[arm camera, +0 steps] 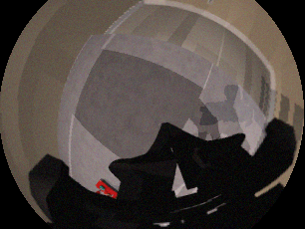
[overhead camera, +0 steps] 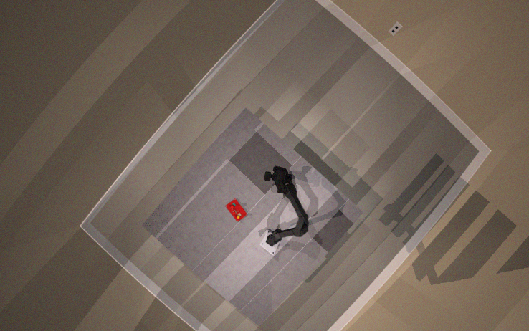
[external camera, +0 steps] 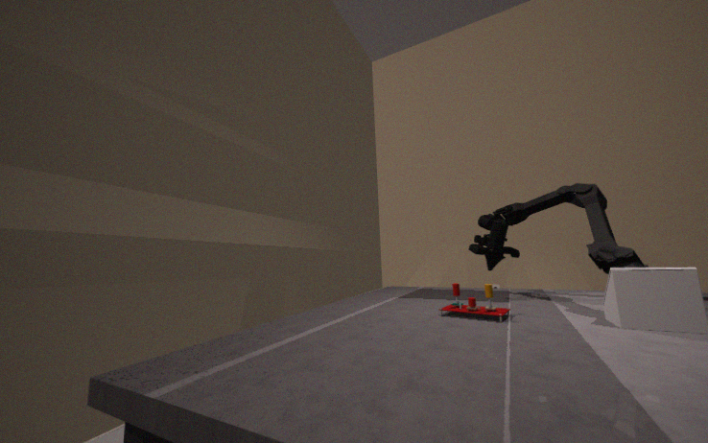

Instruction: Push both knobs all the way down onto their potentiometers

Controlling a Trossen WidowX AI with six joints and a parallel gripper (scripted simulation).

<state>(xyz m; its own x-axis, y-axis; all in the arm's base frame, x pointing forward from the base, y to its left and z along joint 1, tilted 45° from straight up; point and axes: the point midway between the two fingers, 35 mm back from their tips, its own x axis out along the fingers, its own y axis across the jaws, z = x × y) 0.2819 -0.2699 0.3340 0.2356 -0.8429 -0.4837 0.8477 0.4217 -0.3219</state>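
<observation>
The yellow knob lies 44 cm to the left of my gripper tip, 3 cm below it and 2 cm ahead of it. Round my gripper tip: red knob (41 cm to the left, 10 cm ahead, 3 cm below).
</observation>
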